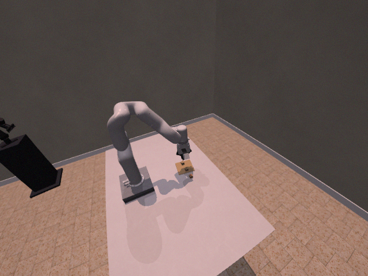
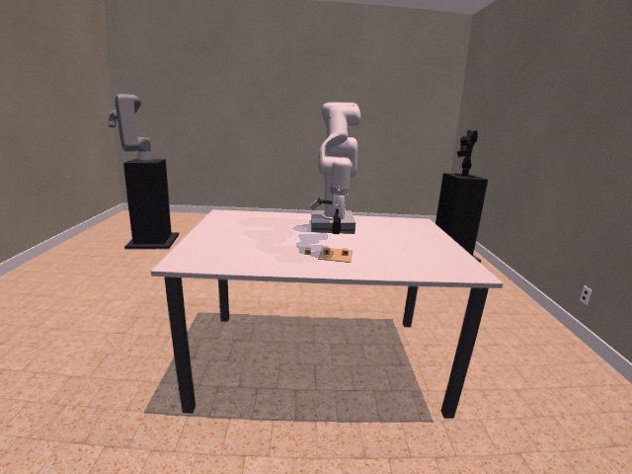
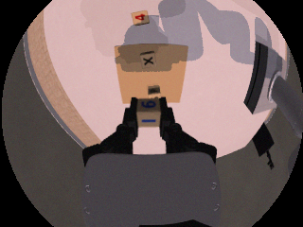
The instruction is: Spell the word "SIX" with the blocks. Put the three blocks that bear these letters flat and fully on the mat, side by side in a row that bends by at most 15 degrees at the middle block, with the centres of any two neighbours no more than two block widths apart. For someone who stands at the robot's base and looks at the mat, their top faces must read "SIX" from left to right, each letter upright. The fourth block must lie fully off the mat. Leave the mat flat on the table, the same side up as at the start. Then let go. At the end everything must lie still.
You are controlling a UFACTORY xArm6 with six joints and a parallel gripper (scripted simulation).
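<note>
My gripper is now 10 mm past the tan mat, 10 mm to the right of it and 120 mm above it.
</note>
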